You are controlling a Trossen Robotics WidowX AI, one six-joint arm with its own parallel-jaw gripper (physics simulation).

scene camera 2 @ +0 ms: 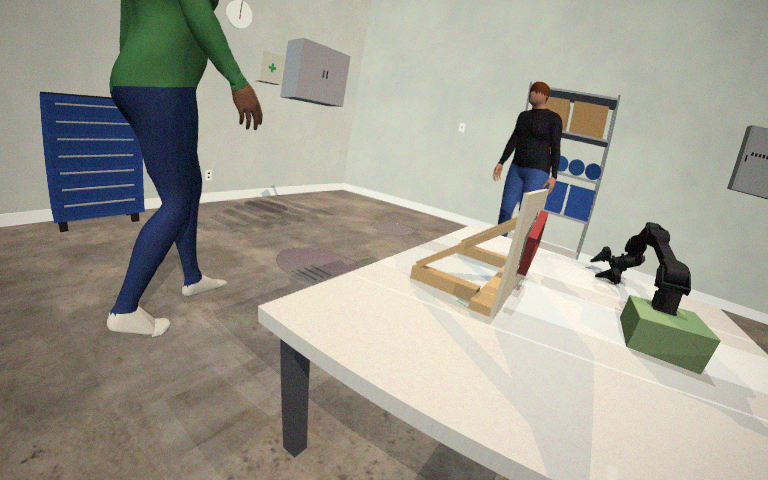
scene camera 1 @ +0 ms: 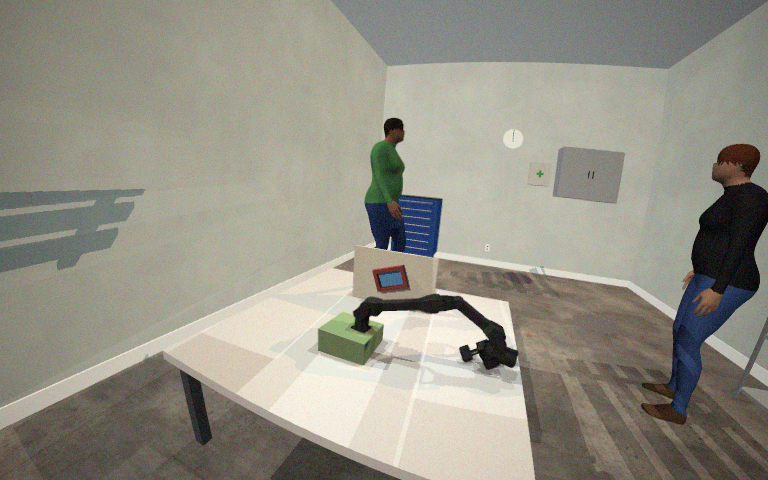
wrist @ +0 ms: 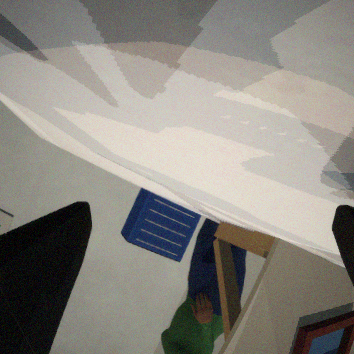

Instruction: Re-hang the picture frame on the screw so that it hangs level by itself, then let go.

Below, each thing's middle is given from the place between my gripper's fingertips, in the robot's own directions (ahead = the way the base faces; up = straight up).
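Labels:
Measured from the picture frame (scene camera 1: 390, 278), my hand is 14 cm below, 18 cm short of it and 53 cm to the right of it. The beige board (scene camera 1: 421, 271) is 13 cm above my hand, and it is also 20 cm ahead of my hand and 53 cm to the left of it.

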